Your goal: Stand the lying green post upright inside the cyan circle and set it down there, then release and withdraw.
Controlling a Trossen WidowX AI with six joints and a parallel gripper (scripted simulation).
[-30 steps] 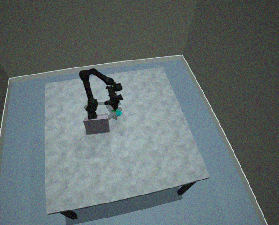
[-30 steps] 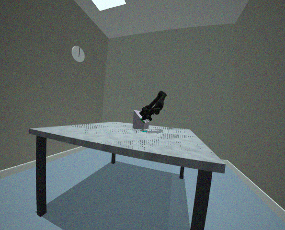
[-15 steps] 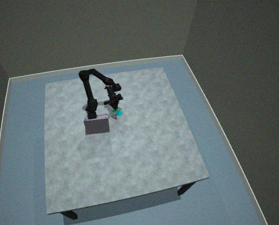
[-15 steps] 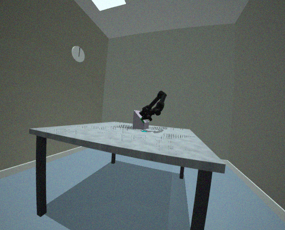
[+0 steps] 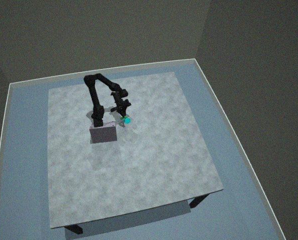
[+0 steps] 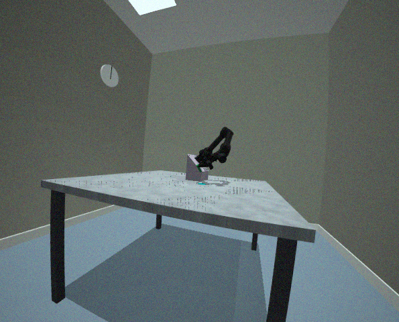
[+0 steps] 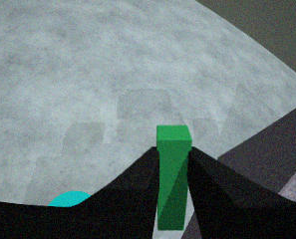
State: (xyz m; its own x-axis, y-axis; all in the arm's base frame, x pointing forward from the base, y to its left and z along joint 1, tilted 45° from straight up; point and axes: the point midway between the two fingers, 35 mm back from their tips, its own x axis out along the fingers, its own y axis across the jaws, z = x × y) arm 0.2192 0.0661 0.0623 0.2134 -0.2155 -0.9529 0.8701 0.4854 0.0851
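My gripper tip is 30 mm short of the cyan circle, 50 mm to the right of it and 130 mm above it. From my gripper tip the other things lie so: green post 10 mm behind, 10 mm to the left, 10 mm below.
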